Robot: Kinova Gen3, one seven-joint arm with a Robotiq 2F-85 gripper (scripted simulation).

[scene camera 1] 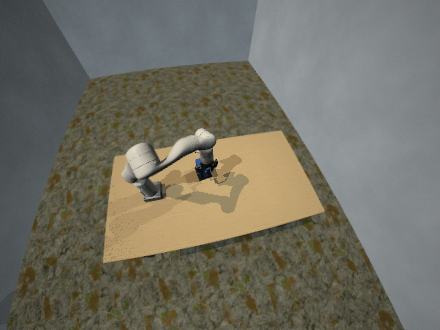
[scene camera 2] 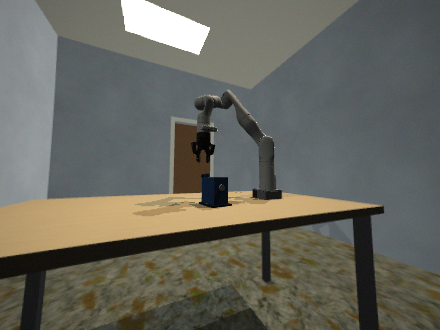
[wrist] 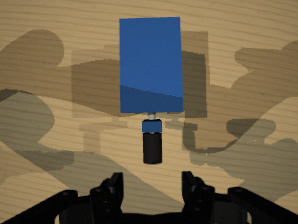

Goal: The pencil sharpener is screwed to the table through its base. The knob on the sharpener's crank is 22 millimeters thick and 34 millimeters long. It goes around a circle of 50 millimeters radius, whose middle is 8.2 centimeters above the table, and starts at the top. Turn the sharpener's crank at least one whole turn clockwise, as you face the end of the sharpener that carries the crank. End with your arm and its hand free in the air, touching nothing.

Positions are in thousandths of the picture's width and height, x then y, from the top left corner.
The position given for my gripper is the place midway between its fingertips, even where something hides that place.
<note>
I see my gripper (wrist: 512,819) and a blue pencil sharpener (wrist: 505,217).
</note>
